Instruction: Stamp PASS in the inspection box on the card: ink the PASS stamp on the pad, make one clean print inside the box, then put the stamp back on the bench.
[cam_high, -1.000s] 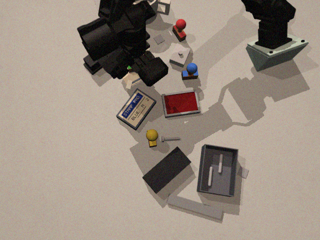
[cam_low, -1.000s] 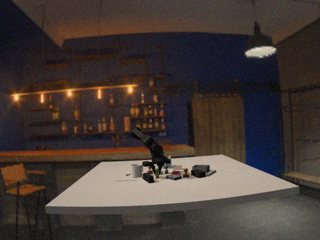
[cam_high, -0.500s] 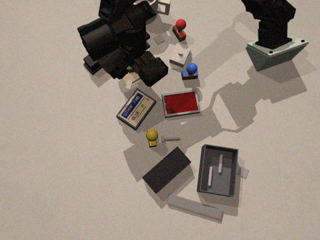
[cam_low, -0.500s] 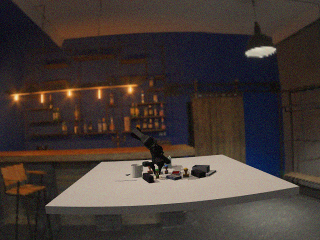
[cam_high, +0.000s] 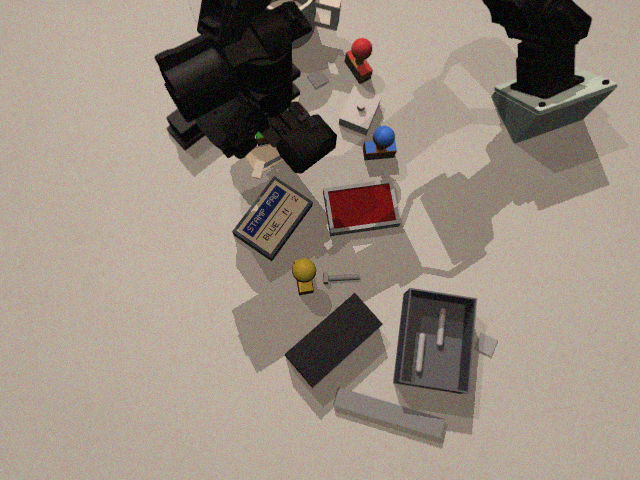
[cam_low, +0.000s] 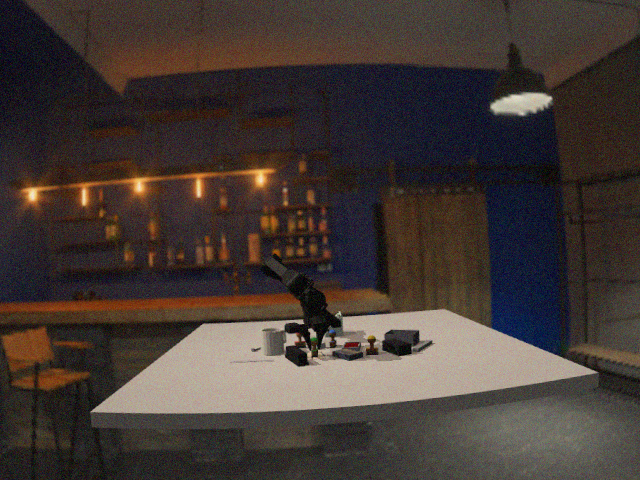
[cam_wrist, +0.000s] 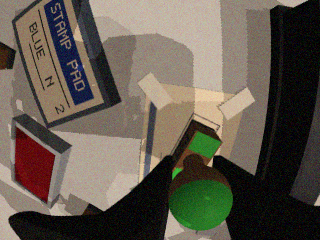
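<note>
The green-knobbed stamp lies right at my gripper tip. Also, from my gripper tip: cream card (20 mm below, 10 mm behind); blue stamp pad tin (100 mm to the left, 50 mm ahead, 10 mm below); long black block (70 mm to the right, 40 mm ahead, 10 mm below).
</note>
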